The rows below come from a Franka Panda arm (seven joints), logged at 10 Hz.
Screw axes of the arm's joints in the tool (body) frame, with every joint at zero. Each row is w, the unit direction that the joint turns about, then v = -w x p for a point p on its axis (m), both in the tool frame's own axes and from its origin. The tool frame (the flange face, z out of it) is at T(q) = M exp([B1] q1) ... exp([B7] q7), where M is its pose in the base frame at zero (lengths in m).
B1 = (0, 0, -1, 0, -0.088, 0)
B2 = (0, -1, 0, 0.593, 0, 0.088)
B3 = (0, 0, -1, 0, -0.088, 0)
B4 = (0, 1, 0, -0.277, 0, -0.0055)
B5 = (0, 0, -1, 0, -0.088, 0)
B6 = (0, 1, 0, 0.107, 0, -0.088)
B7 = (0, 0, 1, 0, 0, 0)
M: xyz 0.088 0 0.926 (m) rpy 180 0 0 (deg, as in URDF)
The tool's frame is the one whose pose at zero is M.
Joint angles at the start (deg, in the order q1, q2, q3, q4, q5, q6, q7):
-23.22, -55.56, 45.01, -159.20, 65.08, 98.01, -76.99
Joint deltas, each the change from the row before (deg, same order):
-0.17, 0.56, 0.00, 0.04, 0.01, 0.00, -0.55
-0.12, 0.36, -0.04, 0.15, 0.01, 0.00, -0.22
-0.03, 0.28, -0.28, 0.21, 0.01, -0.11, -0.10
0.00, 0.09, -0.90, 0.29, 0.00, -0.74, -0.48
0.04, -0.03, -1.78, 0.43, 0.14, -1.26, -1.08
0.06, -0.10, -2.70, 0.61, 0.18, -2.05, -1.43
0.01, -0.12, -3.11, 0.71, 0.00, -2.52, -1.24
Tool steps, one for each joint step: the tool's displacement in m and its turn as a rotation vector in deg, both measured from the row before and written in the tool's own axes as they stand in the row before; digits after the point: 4 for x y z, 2 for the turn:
-0.0007, 0.0017, 0.0009, 0.44, 0.07, -0.21
0.0004, 0.0010, -0.0001, 0.22, 0.12, -0.09
0.0010, 0.0005, -0.0014, 0.24, 0.31, -0.07
0.0012, -0.0004, -0.0044, 0.57, 0.76, -0.46
0.0018, -0.0010, -0.0090, 0.81, 1.66, -1.04
0.0023, -0.0020, -0.0136, 1.25, 2.47, -1.43
0.0022, -0.0029, -0.0158, 1.44, 2.66, -1.32

